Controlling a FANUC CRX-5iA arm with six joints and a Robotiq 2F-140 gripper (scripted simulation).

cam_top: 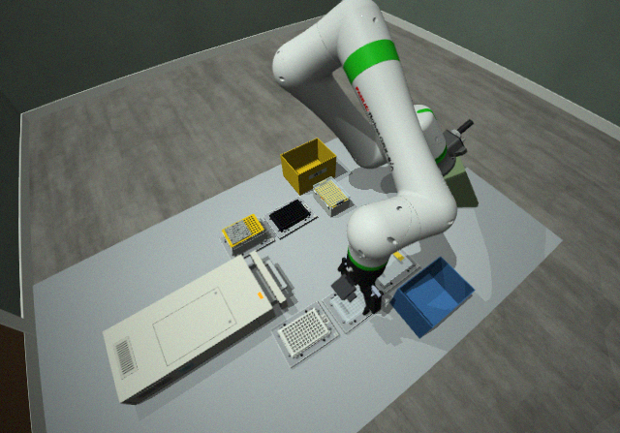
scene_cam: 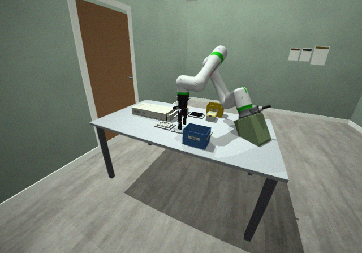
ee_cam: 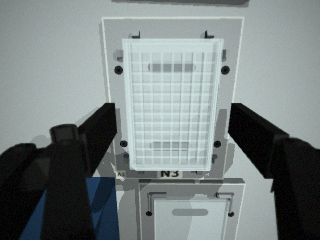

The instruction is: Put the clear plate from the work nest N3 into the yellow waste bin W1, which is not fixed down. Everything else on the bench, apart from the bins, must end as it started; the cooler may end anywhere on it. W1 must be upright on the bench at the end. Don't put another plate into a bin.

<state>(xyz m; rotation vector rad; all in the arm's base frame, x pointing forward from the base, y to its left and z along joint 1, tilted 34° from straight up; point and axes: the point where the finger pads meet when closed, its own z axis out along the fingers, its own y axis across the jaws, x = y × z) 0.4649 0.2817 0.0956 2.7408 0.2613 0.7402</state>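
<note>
The clear plate lies 40 mm below my hand. Round my hand: white plate (180 mm ahead, 10 mm to the left, 40 mm below); blue bin (190 mm behind, 110 mm to the left, 20 mm below); slotted nest N3 (50 mm below).
</note>
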